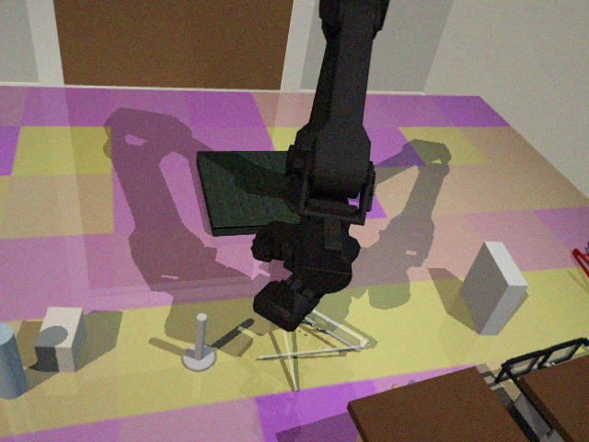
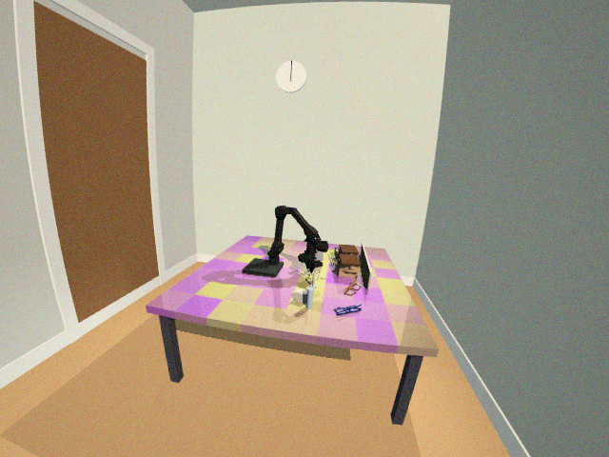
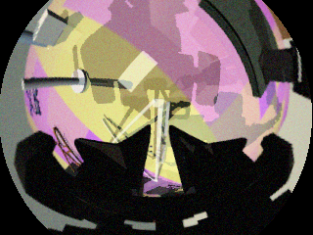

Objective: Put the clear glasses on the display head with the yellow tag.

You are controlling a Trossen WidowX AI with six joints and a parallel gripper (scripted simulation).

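The grey post is 15 cm to the right of my gripper tip, 2 cm ahead of it and 1 cm above it. Round my gripper tip: display head (22 cm ahead, 4 cm to the left, 4 cm above); then blue cylinder (37 cm to the right, 3 cm above, 1 cm behind); then grey box (29 cm to the left, 6 cm ahead, 4 cm above).
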